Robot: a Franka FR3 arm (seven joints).
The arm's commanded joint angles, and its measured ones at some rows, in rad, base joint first. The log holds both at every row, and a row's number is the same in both.
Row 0, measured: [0.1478 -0.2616 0.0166 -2.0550 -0.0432 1.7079 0.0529]
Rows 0 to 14, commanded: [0.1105 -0.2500 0.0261 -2.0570 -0.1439 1.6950 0.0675]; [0.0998 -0.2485 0.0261 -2.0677 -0.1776 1.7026 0.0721]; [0.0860 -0.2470 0.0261 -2.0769 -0.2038 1.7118 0.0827]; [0.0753 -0.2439 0.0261 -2.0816 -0.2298 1.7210 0.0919]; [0.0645 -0.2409 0.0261 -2.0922 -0.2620 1.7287 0.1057]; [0.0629 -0.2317 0.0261 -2.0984 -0.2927 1.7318 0.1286]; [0.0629 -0.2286 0.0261 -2.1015 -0.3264 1.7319 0.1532]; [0.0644 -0.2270 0.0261 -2.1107 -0.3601 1.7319 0.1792]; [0.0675 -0.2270 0.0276 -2.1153 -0.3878 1.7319 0.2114]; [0.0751 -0.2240 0.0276 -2.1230 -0.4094 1.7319 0.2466]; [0.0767 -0.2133 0.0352 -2.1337 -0.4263 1.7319 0.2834]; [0.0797 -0.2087 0.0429 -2.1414 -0.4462 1.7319 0.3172]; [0.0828 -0.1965 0.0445 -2.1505 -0.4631 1.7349 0.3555]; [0.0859 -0.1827 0.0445 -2.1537 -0.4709 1.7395 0.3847]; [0.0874 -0.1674 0.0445 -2.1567 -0.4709 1.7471 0.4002]
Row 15, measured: [0.0752 -0.1979 0.0411 -2.1312 -0.4325 1.7163 0.3150]
